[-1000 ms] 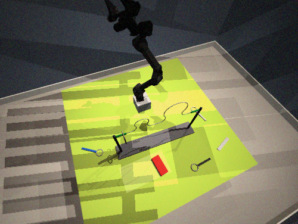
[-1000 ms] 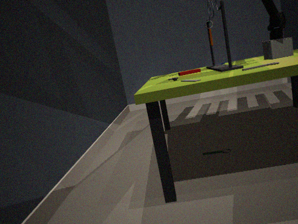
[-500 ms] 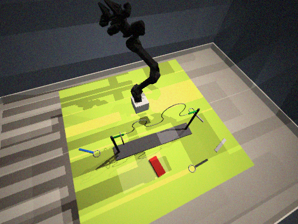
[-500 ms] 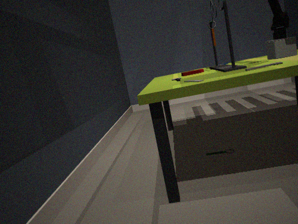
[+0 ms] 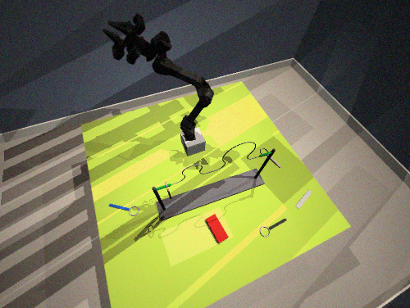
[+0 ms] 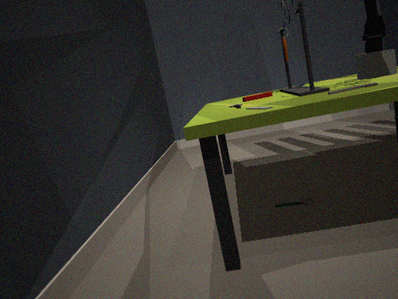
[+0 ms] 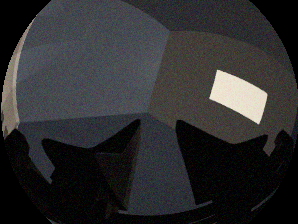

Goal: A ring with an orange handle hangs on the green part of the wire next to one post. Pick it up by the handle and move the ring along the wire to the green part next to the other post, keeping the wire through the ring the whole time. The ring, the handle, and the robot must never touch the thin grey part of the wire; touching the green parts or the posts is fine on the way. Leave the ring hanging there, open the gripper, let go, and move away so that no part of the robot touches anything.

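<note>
Right now the orange-handled ring is 450 mm ahead of my gripper tip, 110 mm to the left of it and 500 mm below it. From my gripper tip the other things lie so: blue-handled ring: 420 mm ahead, 150 mm to the right, 750 mm below; then red block: 620 mm ahead, 330 mm to the left, 750 mm below; then dark-handled ring: 680 mm ahead, 630 mm to the left, 750 mm below.
</note>
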